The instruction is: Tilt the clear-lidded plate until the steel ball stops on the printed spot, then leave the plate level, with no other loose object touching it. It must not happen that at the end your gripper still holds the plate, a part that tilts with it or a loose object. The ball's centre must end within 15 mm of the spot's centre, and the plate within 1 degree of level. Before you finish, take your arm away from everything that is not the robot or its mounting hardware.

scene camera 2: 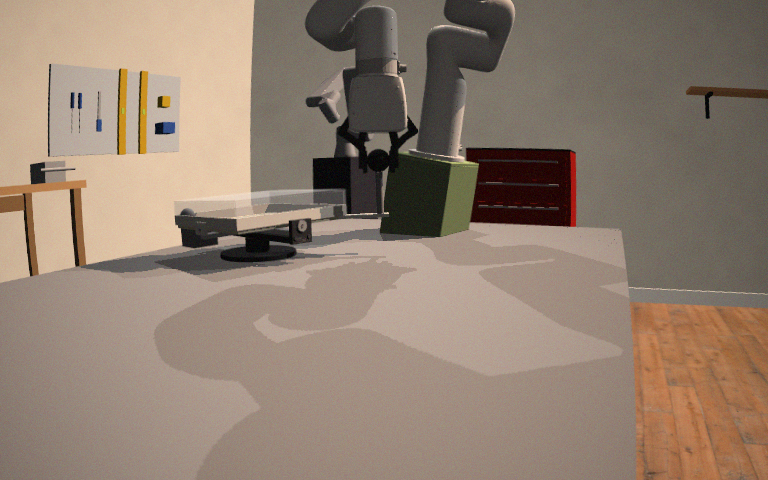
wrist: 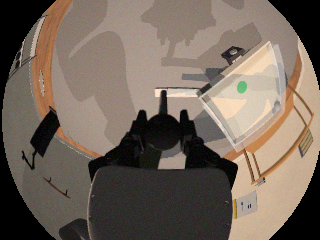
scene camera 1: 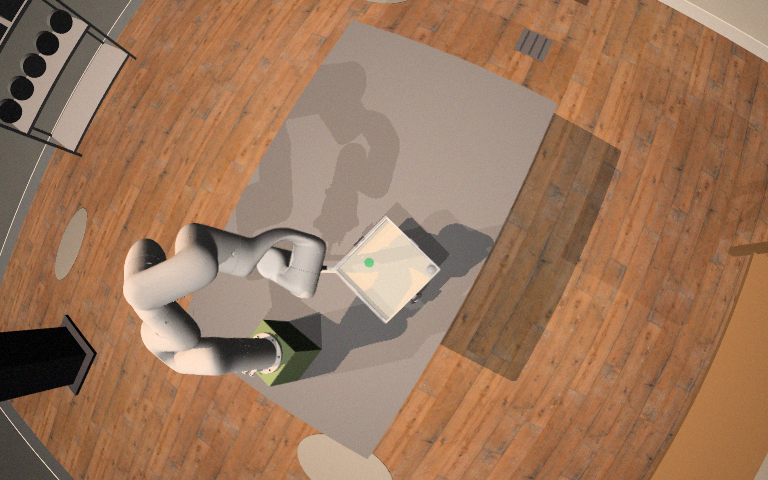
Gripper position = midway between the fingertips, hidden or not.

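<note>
My gripper (scene camera 2: 378, 172) is in my sight, and the wrist view gives me the gripper (wrist: 163, 118) too. I also see a square clear-lidded plate (scene camera 1: 385, 269), and I find the plate (wrist: 245, 100) in the wrist view as well.
</note>
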